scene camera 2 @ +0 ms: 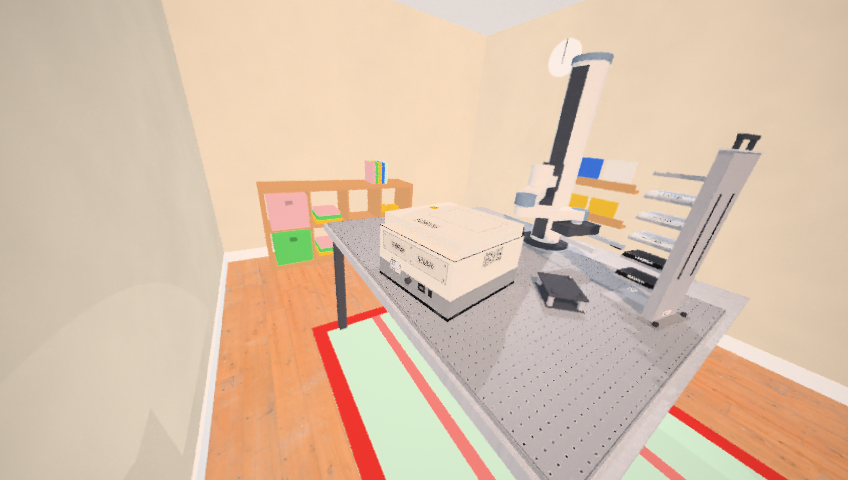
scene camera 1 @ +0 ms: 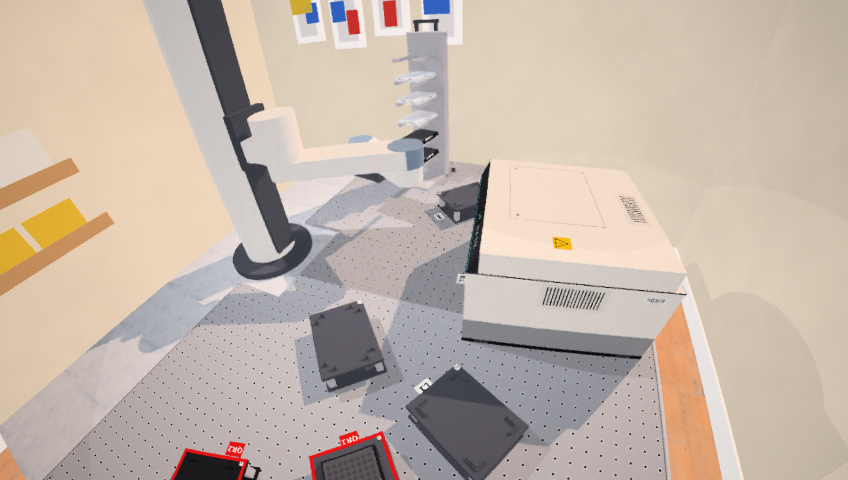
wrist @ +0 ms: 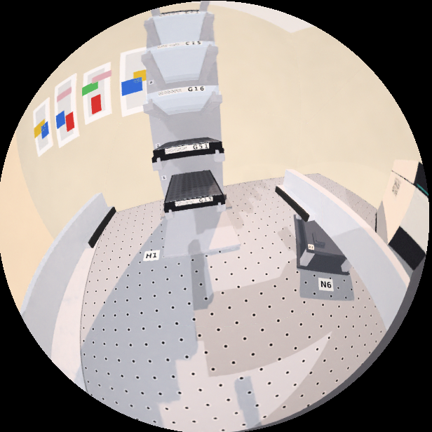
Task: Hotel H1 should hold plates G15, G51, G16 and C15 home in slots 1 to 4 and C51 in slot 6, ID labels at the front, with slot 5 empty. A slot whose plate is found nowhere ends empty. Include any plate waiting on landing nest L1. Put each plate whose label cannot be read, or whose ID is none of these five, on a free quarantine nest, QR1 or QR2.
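Frame: origin at the arm's base, x ahead, y left, z up, level; centimetres.
Seen in the pictures: gripper, between the fingertips: point(scene camera 2: 609, 249); arm's base, origin of its link: point(scene camera 2: 543, 241) point(scene camera 1: 273, 251).
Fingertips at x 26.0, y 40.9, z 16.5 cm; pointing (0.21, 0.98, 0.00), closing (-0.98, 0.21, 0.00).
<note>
Pixels of each thing's top centre, then the offset from my fingertips to it. "pt": a spot on its surface instead.
- G51, centre of its top: point(scene camera 1: 419, 135) point(scene camera 2: 651, 257) dy +12.8, dx +2.1, dz +2.6 cm
- clear plate, centre of its top: point(scene camera 1: 415, 74) point(scene camera 2: 679, 194) dy +12.8, dx +2.1, dz +23.9 cm
- Dark nest N6, centre of its top: point(scene camera 1: 467, 193) point(scene camera 2: 561, 283) dy -2.1, dx +24.4, dz -9.7 cm
- white instrument, centre of its top: point(scene camera 1: 570, 202) point(scene camera 2: 453, 217) dy -30.8, dx +52.9, dz +9.2 cm
- Nest L1, centre of its top: point(scene camera 1: 466, 415) dy -69.1, dx +43.2, dz -9.7 cm
- dark nest, centre of its top: point(scene camera 1: 342, 333) dy -62.1, dx +15.7, dz -9.3 cm
- Quarantine nest QR1, a spot on its surface: point(scene camera 1: 315, 466) pt dy -85.1, dx +24.5, dz -10.3 cm
- QR2, a spot on its surface: point(scene camera 1: 196, 453) pt dy -92.9, dx +4.9, dz -10.2 cm
Hotel H1 point(scene camera 1: 441, 89) point(scene camera 2: 728, 172) point(wrist: 187, 125) stands at the back. From the bottom it holds black plates G15 point(scene camera 2: 636, 277) point(wrist: 194, 186) and G51 point(scene camera 2: 644, 257) point(wrist: 187, 143), then clear plates G16 point(wrist: 196, 89) and C15 point(wrist: 192, 43), labels facing front. A clear plate point(scene camera 1: 415, 77) sits in slot 5; its label is cut off at the top of the wrist view. Slot 6 is empty. My gripper point(scene camera 2: 612, 242) point(wrist: 191, 186) is open and empty, low in front of the hotel, its fingers spread wider than the plates.
Dark nest N6 point(scene camera 1: 459, 202) point(scene camera 2: 561, 288) point(wrist: 322, 240) stands right of the hotel. A white instrument point(scene camera 1: 553, 202) point(scene camera 2: 449, 243) stands beside it. Nest L1 point(scene camera 1: 467, 422) and another dark nest point(scene camera 1: 346, 342) are nearer camera 1. Quarantine nest QR1 point(scene camera 1: 315, 466) holds a dark plate; QR2 point(scene camera 1: 196, 453) is cut off.
</note>
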